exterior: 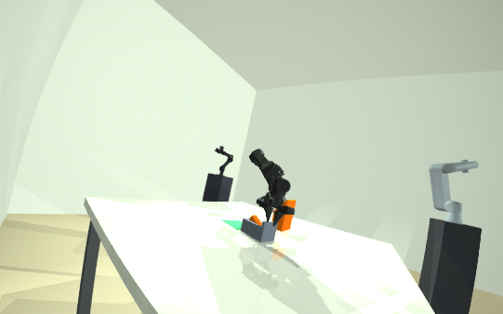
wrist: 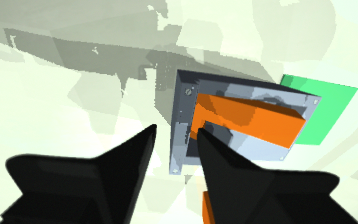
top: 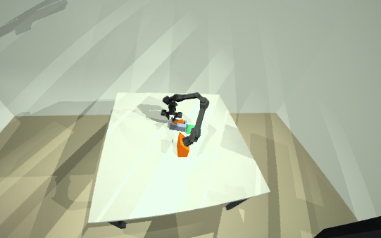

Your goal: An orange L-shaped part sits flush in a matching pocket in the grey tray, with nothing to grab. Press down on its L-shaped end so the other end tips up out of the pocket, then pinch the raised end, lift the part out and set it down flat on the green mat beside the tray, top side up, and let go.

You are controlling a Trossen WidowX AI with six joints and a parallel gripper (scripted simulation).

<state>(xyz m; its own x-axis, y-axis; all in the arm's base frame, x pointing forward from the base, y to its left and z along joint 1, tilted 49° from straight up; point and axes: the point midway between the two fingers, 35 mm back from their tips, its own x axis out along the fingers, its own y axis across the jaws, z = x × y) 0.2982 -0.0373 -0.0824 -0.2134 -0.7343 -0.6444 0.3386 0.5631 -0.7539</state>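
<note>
Now: gripper tip 20 mm past the orange L-shaped part, 50 mm to the left of it and 40 mm above it. Round my gripper tip: green mat 80 mm behind, 210 mm to the right, 90 mm below.
</note>
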